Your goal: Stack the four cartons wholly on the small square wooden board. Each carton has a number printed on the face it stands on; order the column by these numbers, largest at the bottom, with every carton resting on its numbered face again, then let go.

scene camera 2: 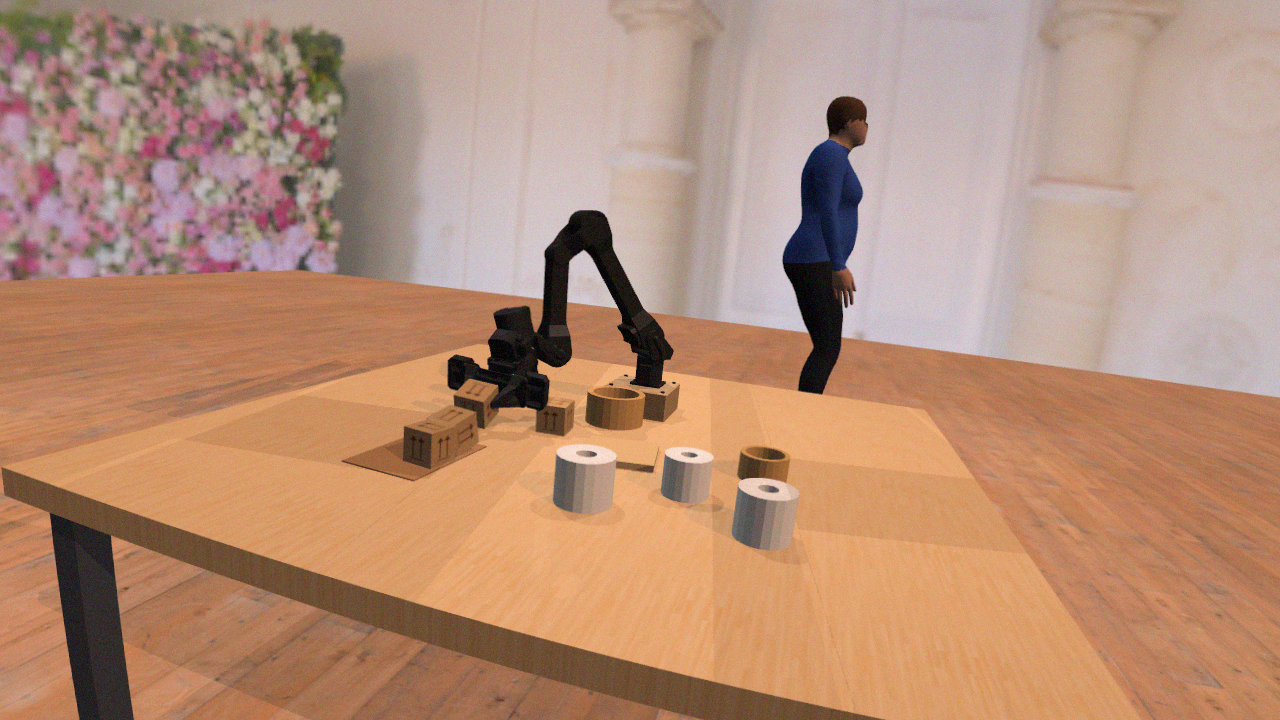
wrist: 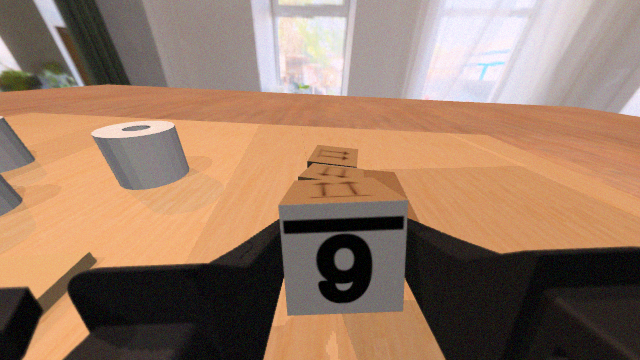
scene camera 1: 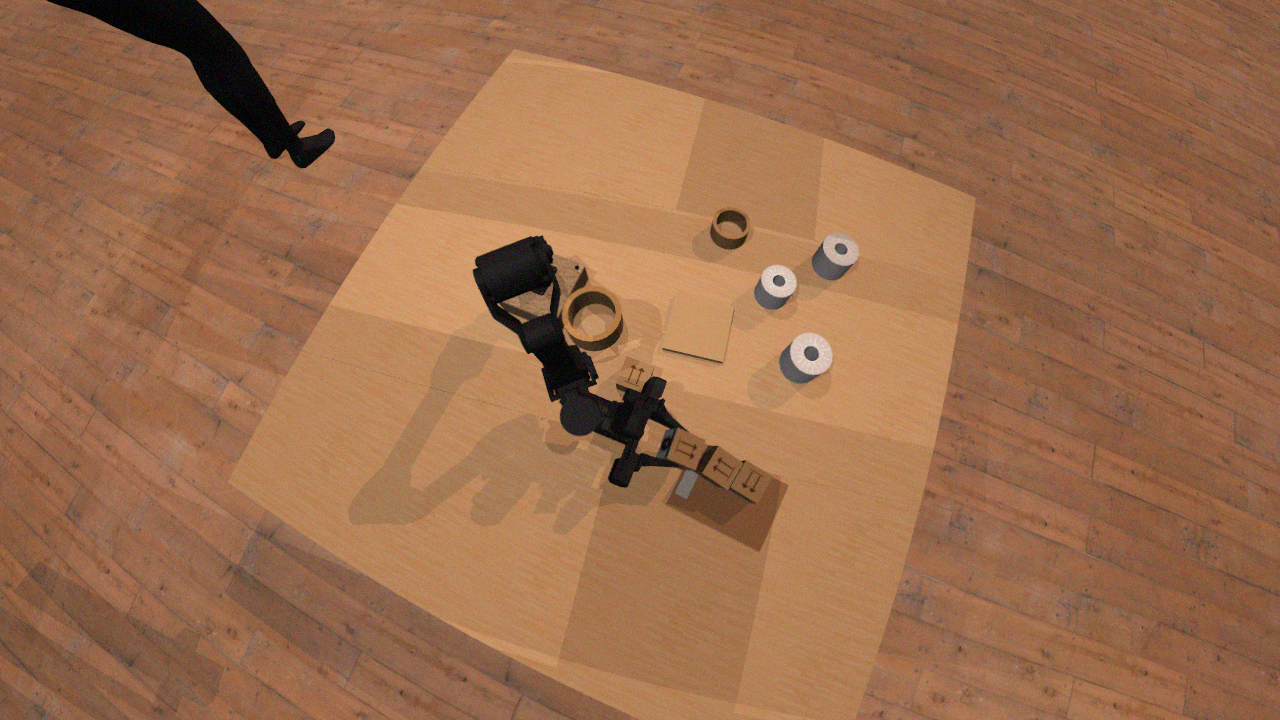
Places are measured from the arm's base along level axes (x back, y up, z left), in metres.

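Pixels of known places: gripper, fingertip midpoint: (scene camera 2: 475,401) (wrist: 337,220) (scene camera 1: 683,450); arm's base at its link origin: (scene camera 2: 648,383).
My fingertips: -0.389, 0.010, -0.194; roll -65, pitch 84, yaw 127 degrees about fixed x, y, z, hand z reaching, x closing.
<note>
For each thing: its top centre in the pictures, then the offset to it from my fingertips, as dx, dy, dz.
- fourth carton at its top centre: (scene camera 1: 634,374) (scene camera 2: 556,400) +0.132, -0.011, +0.091
- small square board at its top centre: (scene camera 2: 620,449) (scene camera 1: 699,326) +0.060, -0.055, +0.240
- brown mat at its top centre: (scene camera 2: 418,446) (scene camera 1: 729,495) -0.108, -0.055, -0.036
- large wooden ring at its top centre: (scene camera 1: 591,313) (scene camera 2: 616,392) +0.254, -0.008, +0.166
- small ring at its top centre: (scene camera 2: 765,453) (scene camera 1: 731,222) +0.080, -0.025, +0.474
My gripper (scene camera 1: 681,448) (scene camera 2: 477,405) (wrist: 337,220) is shut on a carton (scene camera 1: 687,447) (scene camera 2: 475,401) (wrist: 344,191). Its white numbered face points back at the wrist camera; it reads as 9 there, with a black bar above the digit. Two cartons, a nearer one (scene camera 1: 723,466) (scene camera 2: 461,424) (wrist: 332,173) and a farther one (scene camera 1: 752,480) (scene camera 2: 429,443) (wrist: 334,155), stand close together beyond it; their numbers are hidden. A fourth carton (scene camera 1: 636,374) (scene camera 2: 554,416) stands beside the arm. The small square board (scene camera 1: 698,329) (scene camera 2: 638,462) bears no carton.
A brown mat (scene camera 1: 759,528) (scene camera 2: 380,460) lies under the carton pair. Three white rolls (scene camera 1: 793,365) (scene camera 2: 583,483) (wrist: 145,160) stand past the board. A large wooden ring (scene camera 1: 592,342) (scene camera 2: 614,413) is by the arm base, and a small ring (scene camera 1: 731,242) (scene camera 2: 763,467) stands farther off.
</note>
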